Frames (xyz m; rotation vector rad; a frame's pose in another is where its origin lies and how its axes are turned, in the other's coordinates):
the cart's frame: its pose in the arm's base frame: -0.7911 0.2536 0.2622 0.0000 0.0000 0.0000
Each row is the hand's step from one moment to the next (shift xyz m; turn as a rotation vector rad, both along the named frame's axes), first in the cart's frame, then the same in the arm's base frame.
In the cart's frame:
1: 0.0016 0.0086 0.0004 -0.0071 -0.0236 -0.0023
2: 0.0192 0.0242 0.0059 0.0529 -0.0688 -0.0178
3: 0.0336 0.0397 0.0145 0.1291 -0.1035 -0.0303
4: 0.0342 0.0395 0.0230 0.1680 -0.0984 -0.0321
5: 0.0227 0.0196 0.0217 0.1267 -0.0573 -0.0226
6: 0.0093 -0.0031 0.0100 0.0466 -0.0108 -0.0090
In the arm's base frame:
1: 0.0016 0.0086 0.0004 -0.0071 -0.0236 -0.0023
2: 0.0192 0.0242 0.0059 0.0529 -0.0688 -0.0178
3: 0.0336 0.0397 0.0145 0.1291 -0.1035 -0.0303
4: 0.0342 0.0395 0.0230 0.1680 -0.0984 -0.0321
5: 0.0227 0.0196 0.0217 0.1267 -0.0573 -0.0226
6: 0.0093 -0.0031 0.0100 0.0466 -0.0108 -0.0090

